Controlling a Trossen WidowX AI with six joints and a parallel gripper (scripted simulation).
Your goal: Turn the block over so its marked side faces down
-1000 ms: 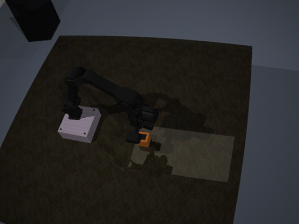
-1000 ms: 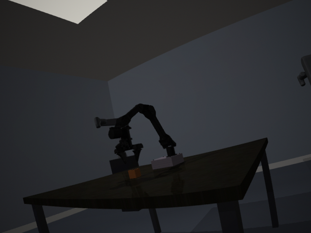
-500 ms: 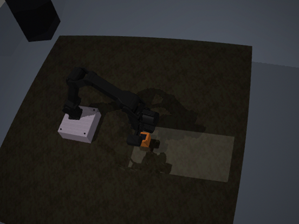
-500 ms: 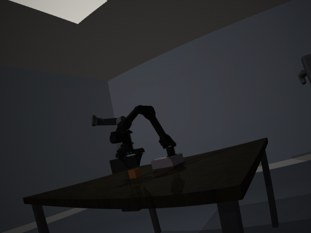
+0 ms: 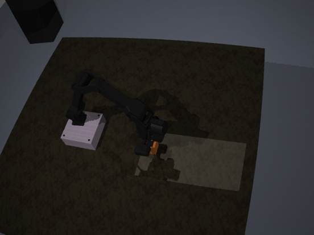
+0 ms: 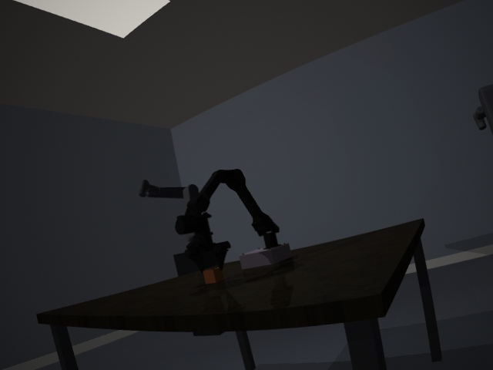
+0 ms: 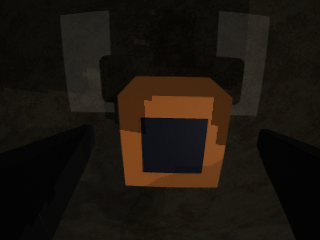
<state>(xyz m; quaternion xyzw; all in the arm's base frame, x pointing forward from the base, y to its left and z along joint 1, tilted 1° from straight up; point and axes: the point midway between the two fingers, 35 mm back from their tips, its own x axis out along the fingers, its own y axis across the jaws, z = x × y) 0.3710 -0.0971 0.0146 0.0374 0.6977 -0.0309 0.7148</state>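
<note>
My gripper tip is now right at the orange block.
</note>
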